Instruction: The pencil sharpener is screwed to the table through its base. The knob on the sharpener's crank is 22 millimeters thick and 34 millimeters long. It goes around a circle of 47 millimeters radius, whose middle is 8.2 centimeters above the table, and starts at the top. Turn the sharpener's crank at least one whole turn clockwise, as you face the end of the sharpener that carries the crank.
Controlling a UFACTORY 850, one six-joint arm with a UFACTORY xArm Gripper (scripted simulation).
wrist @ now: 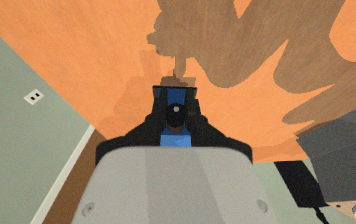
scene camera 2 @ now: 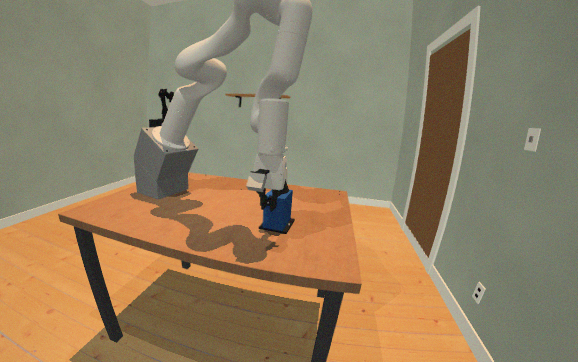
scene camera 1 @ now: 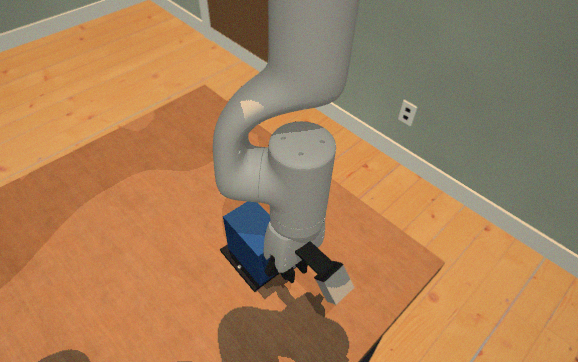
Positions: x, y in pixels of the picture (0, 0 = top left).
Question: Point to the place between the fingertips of the gripper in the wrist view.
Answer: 176, 96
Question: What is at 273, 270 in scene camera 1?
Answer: The gripper.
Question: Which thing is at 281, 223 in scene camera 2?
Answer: A blue pencil sharpener.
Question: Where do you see a blue pencil sharpener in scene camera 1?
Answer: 245, 227
